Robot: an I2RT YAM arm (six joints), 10 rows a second.
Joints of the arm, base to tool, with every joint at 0 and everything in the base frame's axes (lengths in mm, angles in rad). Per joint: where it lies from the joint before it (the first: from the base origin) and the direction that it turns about. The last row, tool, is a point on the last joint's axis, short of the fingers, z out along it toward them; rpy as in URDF.
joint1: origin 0.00 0.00 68.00 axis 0 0 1
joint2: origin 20.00 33.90 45.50 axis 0 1 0
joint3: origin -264.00 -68.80 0.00 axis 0 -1 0
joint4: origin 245.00 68.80 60.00 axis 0 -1 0
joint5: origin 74.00 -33.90 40.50 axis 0 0 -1
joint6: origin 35.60 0.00 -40.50 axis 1 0 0
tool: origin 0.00 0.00 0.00 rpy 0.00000 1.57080 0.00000
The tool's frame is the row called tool.
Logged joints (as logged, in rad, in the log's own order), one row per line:
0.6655 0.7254 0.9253 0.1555 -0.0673 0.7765
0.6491 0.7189 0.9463 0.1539 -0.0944 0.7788
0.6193 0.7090 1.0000 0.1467 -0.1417 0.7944
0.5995 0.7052 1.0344 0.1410 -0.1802 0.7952
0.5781 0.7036 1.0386 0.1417 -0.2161 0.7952
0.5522 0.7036 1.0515 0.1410 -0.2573 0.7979
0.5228 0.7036 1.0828 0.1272 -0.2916 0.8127
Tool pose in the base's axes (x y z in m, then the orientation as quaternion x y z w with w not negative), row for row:
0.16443 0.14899 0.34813 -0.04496 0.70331 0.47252 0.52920
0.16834 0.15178 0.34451 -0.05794 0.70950 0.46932 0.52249
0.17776 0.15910 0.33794 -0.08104 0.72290 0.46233 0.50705
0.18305 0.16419 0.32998 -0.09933 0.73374 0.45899 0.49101
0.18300 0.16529 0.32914 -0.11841 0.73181 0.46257 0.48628
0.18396 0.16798 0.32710 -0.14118 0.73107 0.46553 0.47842
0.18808 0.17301 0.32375 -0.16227 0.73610 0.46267 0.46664
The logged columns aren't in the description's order. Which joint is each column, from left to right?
Columns, left to right: joint6, joint1, joint2, joint4, joint5, joint3.
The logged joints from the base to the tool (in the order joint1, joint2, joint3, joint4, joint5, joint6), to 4 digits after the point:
0.7254 0.9253 0.7765 0.1555 -0.0673 0.6655
0.7189 0.9463 0.7788 0.1539 -0.0944 0.6491
0.7090 1.0000 0.7944 0.1467 -0.1417 0.6193
0.7052 1.0344 0.7952 0.1410 -0.1802 0.5995
0.7036 1.0386 0.7952 0.1417 -0.2161 0.5781
0.7036 1.0515 0.7979 0.1410 -0.2573 0.5522
0.7036 1.0828 0.8127 0.1272 -0.2916 0.5228

